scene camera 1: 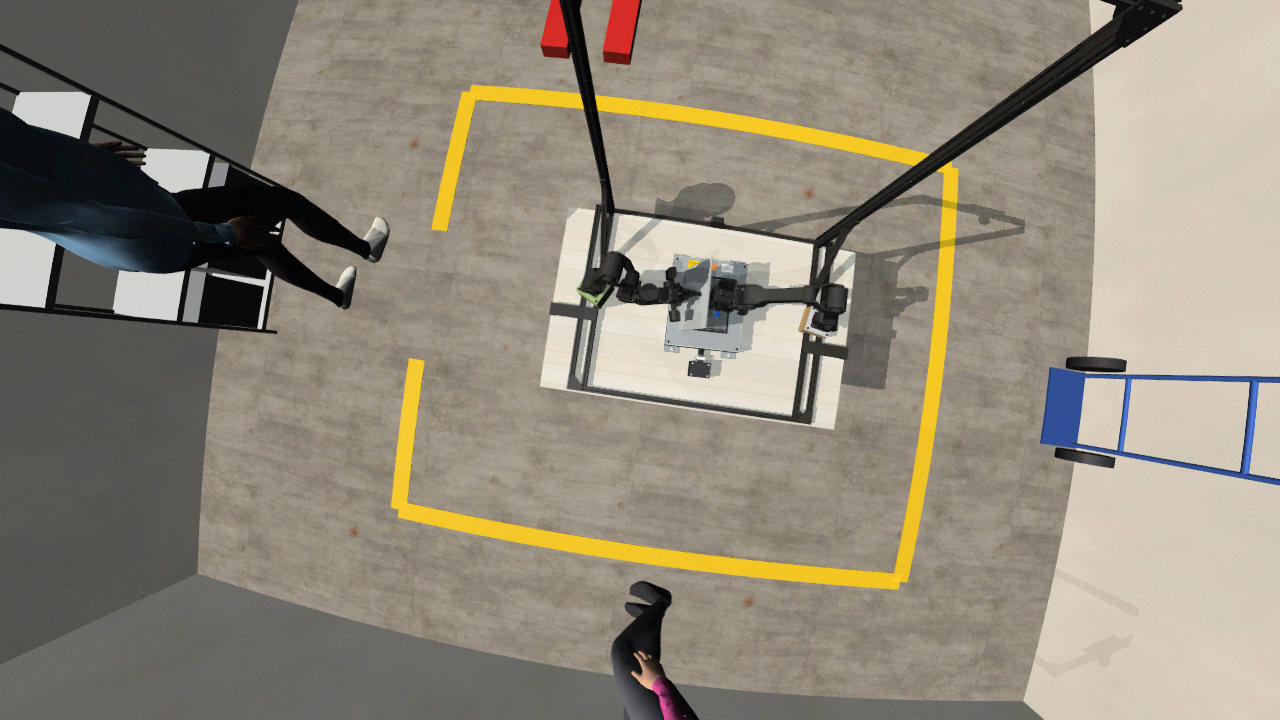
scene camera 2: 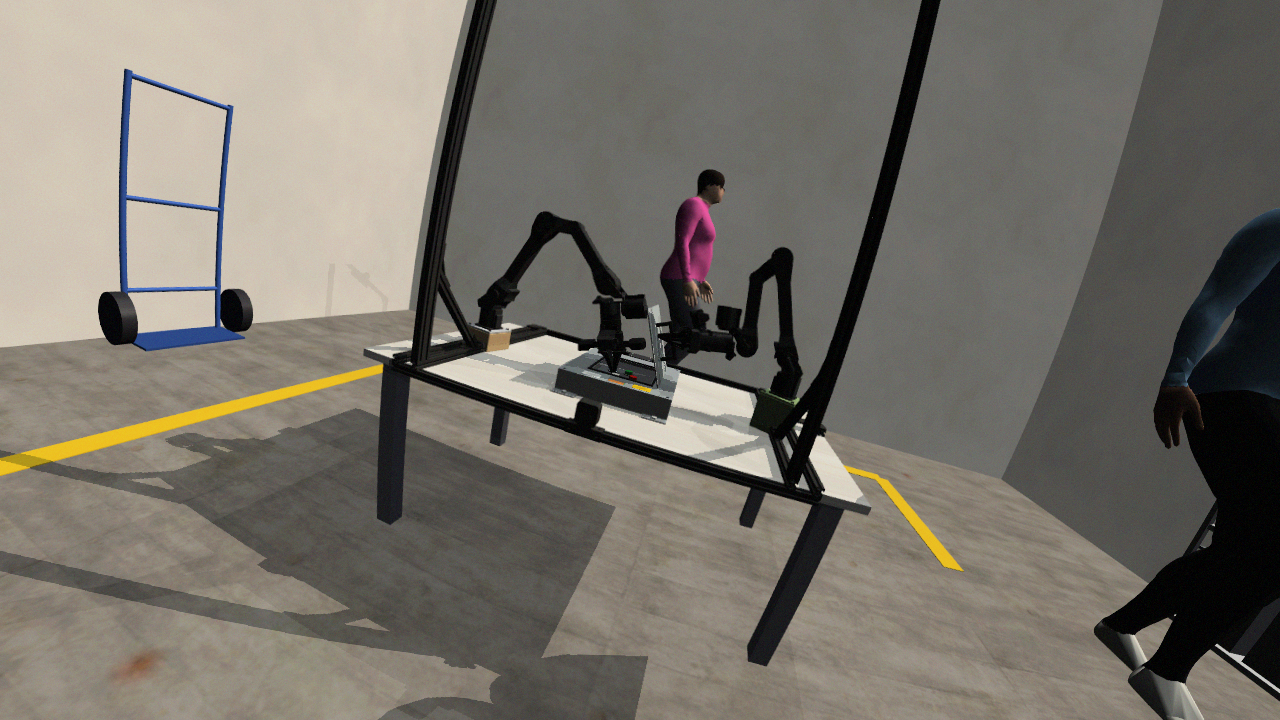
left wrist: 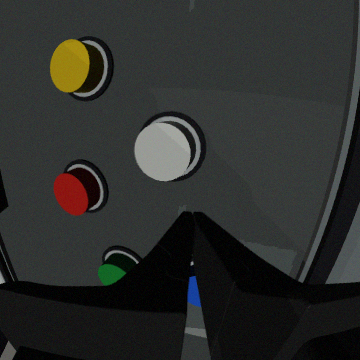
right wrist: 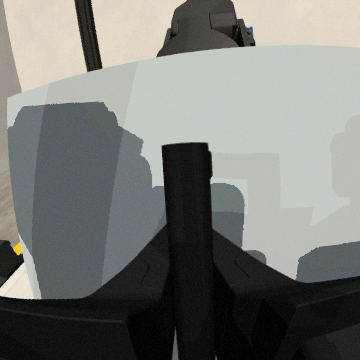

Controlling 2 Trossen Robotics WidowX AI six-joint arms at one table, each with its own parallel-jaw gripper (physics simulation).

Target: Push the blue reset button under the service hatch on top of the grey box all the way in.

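The grey box [scene camera 1: 682, 340] [scene camera 2: 599, 388] sits on the table with its service hatch [scene camera 1: 696, 308] [scene camera 2: 657, 349] [right wrist: 285, 105] standing open. My right gripper [right wrist: 184, 228] is shut on the hatch's black handle [right wrist: 187, 175]. My left gripper [scene camera 2: 613, 368] [left wrist: 190, 220] is shut and empty, pointing down low over the button panel. Part of the blue button [left wrist: 194, 292] shows through the narrow gap between the left fingers; it also shows in scene camera 1 [scene camera 1: 717, 314]. The rest of it is hidden in the left wrist view, so its depth and any contact cannot be told.
White [left wrist: 162, 151], yellow [left wrist: 70, 65], red [left wrist: 71, 194] and green [left wrist: 111, 274] buttons stand on the same panel. The upright hatch is between the two grippers. A tan box [scene camera 2: 492, 338] and a green box [scene camera 2: 773, 409] stand by the arm bases. Black frame posts rise from the table.
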